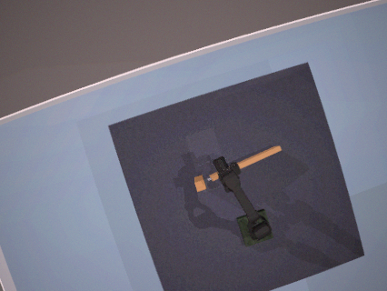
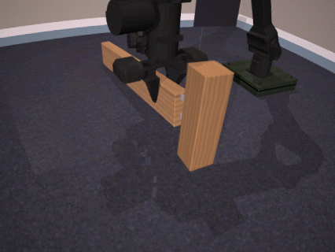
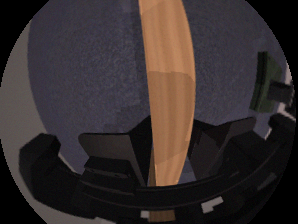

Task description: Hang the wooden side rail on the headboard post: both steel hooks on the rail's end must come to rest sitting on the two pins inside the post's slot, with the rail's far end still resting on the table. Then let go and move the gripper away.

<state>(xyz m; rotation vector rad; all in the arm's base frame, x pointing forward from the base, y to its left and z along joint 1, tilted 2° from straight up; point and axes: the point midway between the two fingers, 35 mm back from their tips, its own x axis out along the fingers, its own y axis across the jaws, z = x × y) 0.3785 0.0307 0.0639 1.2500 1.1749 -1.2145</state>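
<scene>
Right now my gripper tip is 140 mm to the right of the headboard post, 40 mm below it and 10 mm short of it.
</scene>
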